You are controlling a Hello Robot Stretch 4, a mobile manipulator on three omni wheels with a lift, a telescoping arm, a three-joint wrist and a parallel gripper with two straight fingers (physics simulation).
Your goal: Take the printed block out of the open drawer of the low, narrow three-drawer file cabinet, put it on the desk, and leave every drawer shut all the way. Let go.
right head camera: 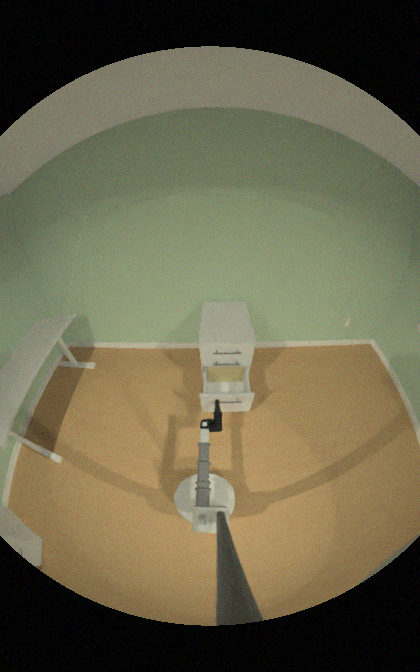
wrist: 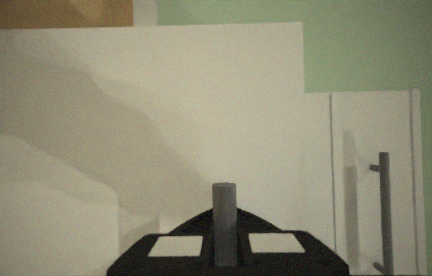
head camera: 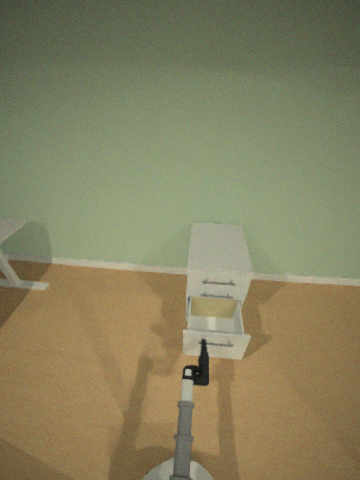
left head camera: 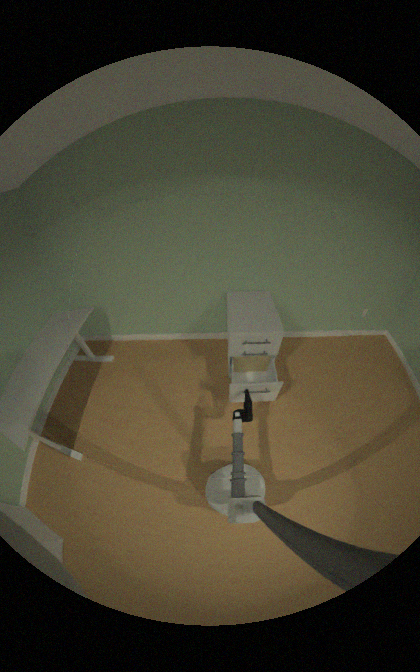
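Observation:
The low white file cabinet (head camera: 220, 250) (left head camera: 252, 312) (right head camera: 226, 320) stands against the wall. Its bottom drawer (head camera: 192, 344) (left head camera: 237, 393) (right head camera: 207, 403) (wrist: 240, 100) is pulled out; the two above look shut. My gripper (head camera: 203, 343) (left head camera: 246, 393) (right head camera: 217, 402) (wrist: 225, 227) is shut on that drawer's bar handle (head camera: 220, 344) (left head camera: 260, 391) (right head camera: 231, 402) (wrist: 224, 200), near its left end. A small pale patch on the drawer's floor may be the printed block; it is too blurred to tell. The white desk (head camera: 10, 226) (left head camera: 45, 360) (right head camera: 30, 355) stands at the left.
The desk's foot (head camera: 30, 285) (left head camera: 102, 359) (right head camera: 82, 365) rests on the floor left of the cabinet. Another white piece of furniture (left head camera: 42, 532) (right head camera: 25, 540) stands at the lower left. The upper drawers have bar handles; one (wrist: 385, 210) shows at the right in the wrist view.

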